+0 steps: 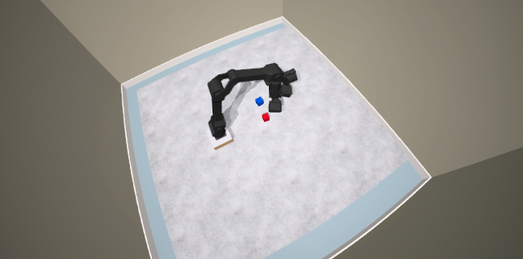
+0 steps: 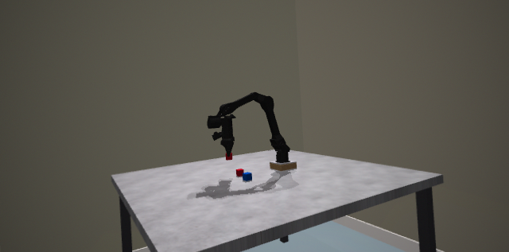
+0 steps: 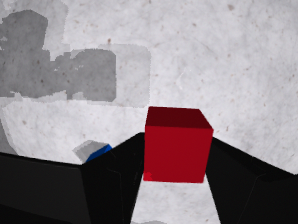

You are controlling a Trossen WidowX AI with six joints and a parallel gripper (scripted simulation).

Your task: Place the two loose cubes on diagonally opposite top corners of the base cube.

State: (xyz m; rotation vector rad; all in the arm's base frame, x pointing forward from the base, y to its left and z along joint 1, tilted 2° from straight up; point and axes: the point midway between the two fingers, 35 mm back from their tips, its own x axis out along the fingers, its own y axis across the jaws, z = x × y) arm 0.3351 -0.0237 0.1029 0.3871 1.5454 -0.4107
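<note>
My gripper tip is now 11 cm to the right of the blue cube, 10 cm above it and 4 cm past it.
</note>
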